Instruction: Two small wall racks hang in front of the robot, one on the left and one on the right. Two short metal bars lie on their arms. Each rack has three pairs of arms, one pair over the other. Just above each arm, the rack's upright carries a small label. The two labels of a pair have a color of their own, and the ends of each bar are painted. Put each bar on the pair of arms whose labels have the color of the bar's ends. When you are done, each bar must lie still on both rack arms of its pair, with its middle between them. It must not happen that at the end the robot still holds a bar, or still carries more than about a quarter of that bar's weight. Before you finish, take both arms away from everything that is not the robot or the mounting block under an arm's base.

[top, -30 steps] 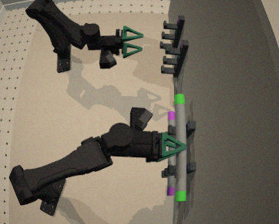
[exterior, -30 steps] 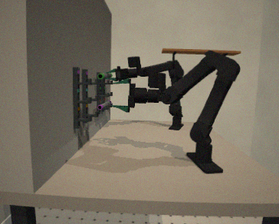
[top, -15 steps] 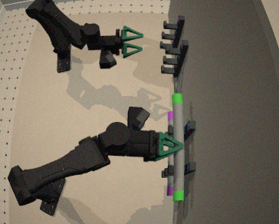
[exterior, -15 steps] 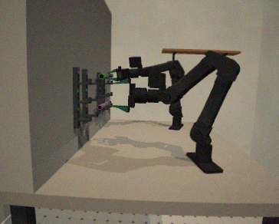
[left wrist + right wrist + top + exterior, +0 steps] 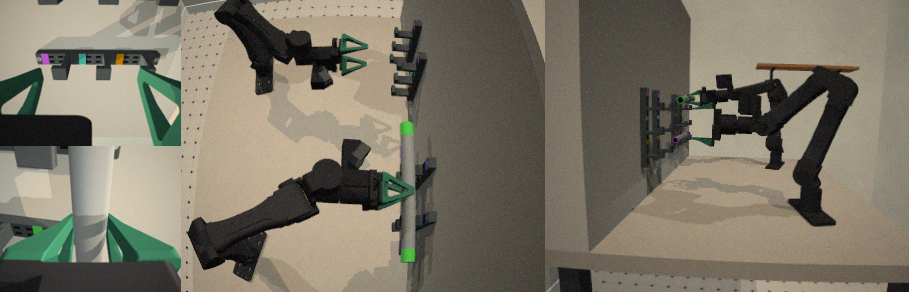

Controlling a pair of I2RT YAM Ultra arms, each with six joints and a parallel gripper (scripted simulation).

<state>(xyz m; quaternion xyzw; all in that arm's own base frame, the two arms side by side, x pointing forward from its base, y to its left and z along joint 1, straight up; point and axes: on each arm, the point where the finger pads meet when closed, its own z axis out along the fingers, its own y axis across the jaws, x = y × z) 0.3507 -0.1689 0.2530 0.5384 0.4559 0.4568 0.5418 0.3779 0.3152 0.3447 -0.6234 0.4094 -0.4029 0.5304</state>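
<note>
The magenta-ended bar lies 2 cm ahead of my right hand, 1 cm to the left of it and 18 cm below it. From my right hand the other things lie so: green-ended bar: right at my right hand; then dark wall: 13 cm ahead, 19 cm to the left, 8 cm above.
</note>
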